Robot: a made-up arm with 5 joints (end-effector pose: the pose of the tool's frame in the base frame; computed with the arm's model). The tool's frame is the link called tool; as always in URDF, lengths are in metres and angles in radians.
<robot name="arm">
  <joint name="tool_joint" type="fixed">
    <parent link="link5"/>
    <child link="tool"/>
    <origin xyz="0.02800 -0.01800 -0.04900" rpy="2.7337 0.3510 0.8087"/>
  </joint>
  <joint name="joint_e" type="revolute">
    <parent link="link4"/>
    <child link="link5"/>
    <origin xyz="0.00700 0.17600 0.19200"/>
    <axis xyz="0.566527 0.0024 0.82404"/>
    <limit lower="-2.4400" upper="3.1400"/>
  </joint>
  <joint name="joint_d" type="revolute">
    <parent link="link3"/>
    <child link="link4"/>
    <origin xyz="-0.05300 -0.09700 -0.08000"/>
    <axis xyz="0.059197 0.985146 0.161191"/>
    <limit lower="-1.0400" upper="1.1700"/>
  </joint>
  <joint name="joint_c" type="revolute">
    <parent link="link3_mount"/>
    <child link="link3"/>
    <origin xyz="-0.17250 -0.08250 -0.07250"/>
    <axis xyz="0 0 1"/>
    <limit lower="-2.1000" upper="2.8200"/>
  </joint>
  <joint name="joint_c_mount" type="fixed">
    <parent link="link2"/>
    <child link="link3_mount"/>
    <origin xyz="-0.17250 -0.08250 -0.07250"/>
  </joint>
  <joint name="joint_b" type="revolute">
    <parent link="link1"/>
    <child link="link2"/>
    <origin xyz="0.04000 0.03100 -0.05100"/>
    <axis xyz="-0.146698 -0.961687 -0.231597"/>
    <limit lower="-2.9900" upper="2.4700"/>
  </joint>
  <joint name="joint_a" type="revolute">
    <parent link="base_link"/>
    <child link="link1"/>
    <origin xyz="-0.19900 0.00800 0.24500"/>
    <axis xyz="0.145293 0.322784 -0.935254"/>
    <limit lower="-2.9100" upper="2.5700"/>
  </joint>
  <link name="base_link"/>
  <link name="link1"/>
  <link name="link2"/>
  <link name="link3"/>
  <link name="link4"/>
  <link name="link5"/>
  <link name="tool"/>
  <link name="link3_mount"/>
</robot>
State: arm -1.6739 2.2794 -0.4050 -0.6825 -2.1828
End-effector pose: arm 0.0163 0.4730 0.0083 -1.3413 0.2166 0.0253
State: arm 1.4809 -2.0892 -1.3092 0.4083 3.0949
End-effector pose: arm -0.3359 -0.2021 0.3002 -1.1285 1.1273 -1.1040
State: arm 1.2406 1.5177 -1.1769 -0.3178 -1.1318
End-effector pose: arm -0.2827 0.0987 -0.1554 0.2698 -3.1081 0.2400
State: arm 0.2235 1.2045 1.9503 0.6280 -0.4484
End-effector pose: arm -0.3039 -0.0431 -0.2130 0.5442 0.9252 -0.3737
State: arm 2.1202 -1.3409 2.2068 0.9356 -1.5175
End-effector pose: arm -0.3160 0.0349 0.5885 2.9811 0.8893 -0.2405
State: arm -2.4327 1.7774 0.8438 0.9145 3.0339
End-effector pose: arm -0.0850 0.2913 -0.0782 -2.3350 1.0364 -0.9059
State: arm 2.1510 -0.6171 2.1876 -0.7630 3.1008
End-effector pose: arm -0.4196 0.3488 0.4946 -1.0410 1.6003 1.9082
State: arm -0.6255 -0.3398 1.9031 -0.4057 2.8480
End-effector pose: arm -0.2881 -0.4727 0.2369 2.0083 -0.2839 0.1370
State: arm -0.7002 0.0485 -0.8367 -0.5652 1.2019
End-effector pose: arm -0.3839 -0.1433 0.0466 1.5363 1.6637 1.0480
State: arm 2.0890 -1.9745 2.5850 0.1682 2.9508
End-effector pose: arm -0.5875 -0.0411 0.3833 -1.8300 0.7155 1.3262
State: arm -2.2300 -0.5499 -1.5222 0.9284 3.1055
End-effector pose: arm 0.0397 -0.0424 0.3789 0.4372 -1.6738 -0.2503
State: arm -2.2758 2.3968 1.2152 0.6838 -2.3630
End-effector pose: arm -0.1250 0.4171 0.0574 -1.8887 0.8859 -1.3965
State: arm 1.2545 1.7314 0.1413 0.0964 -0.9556
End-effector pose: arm -0.3553 0.0433 -0.1862 1.0597 -1.6699 -0.2655
